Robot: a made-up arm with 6 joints. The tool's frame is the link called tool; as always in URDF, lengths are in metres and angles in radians.
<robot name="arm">
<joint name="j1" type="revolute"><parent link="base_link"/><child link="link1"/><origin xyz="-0.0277 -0.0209 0.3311" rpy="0.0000 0.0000 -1.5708"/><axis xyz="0 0 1"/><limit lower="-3.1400" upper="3.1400" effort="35" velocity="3"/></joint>
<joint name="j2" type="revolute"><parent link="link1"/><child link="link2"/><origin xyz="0.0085 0.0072 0.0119" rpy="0.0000 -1.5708 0.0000"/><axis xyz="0 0 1"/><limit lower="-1.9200" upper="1.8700" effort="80" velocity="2.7"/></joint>
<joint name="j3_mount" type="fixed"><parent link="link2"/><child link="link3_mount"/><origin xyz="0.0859 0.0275 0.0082"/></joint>
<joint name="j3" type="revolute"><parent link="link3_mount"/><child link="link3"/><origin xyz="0.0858 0.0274 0.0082"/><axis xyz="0 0 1"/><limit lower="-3.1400" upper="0.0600" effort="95" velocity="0.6"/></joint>
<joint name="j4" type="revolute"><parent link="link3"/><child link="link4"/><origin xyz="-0.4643 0.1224 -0.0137" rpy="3.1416 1.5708 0.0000"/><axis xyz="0 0 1"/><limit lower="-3.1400" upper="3.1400" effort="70" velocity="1.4"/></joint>
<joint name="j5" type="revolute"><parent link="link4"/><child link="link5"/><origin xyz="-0.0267 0.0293 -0.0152" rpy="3.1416 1.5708 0.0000"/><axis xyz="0 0 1"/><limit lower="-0.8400" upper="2.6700" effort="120" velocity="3.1"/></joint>
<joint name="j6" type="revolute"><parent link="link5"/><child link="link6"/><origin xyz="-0.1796 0.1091 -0.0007" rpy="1.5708 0.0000 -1.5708"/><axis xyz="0 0 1"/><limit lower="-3.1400" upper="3.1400" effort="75" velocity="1"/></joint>
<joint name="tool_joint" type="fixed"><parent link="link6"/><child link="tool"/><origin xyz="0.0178 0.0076 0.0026" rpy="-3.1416 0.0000 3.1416"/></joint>
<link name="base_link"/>
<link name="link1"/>
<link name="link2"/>
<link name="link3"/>
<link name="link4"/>
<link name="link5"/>
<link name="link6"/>
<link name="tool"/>
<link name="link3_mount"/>
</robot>
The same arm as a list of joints. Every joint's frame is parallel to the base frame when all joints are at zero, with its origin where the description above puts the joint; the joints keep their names.
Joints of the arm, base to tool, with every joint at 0 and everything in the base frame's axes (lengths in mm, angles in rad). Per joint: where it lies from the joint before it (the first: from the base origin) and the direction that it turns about. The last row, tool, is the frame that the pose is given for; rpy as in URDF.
j1: axis 0 0 1 xyz -27.7 -20.9 331.1
j2: axis 0 1 0 xyz 7.2 -8.5 11.9
j3: axis 0 1 0 xyz 54.9 16.4 171.7
j4: axis 0 0 -1 xyz 122.4 -13.7 -464.3
j5: axis 0 1 0 xyz -29.3 26.7 15.2
j6: axis 0 0 -1 xyz 109.1 -0.7 -179.6
tool: xyz -17.8 7.6 -2.6 rpy 0 0 0
Joint limits (rad, base to tool): -3.14..3.14 -1.92..1.87 -3.14..0.06 -3.14..3.14 -0.84..2.67 -3.14..3.14

